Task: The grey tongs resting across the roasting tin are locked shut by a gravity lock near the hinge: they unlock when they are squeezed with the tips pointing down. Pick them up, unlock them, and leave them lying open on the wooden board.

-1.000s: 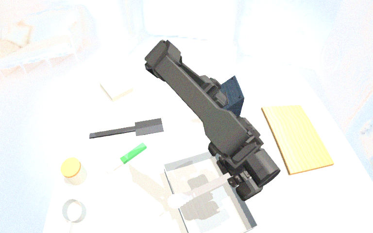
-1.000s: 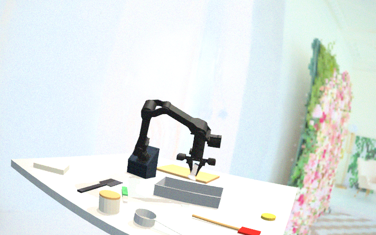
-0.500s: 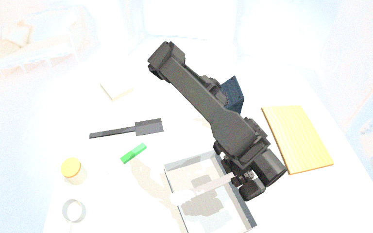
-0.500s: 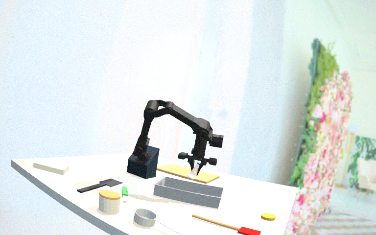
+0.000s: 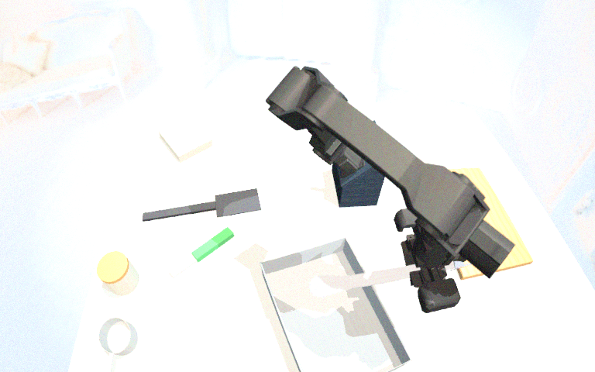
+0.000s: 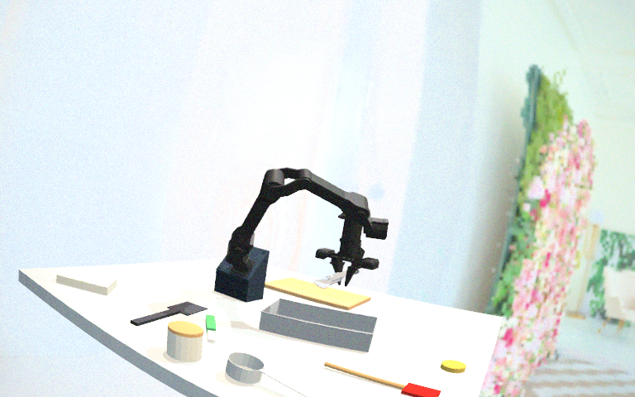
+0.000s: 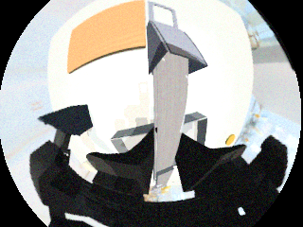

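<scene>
The wooden board is 29 cm to the left of my gripper tip, 23 cm behind it and 12 cm below it. From my gripper tip the other things lie so: grey roasting tin: 14 cm to the right, 10 cm below, 2 cm ahead; then yellow disc: 43 cm ahead, 14 cm to the right, 11 cm below; then red-headed spatula: 37 cm to the right, 34 cm ahead, 12 cm below.
</scene>
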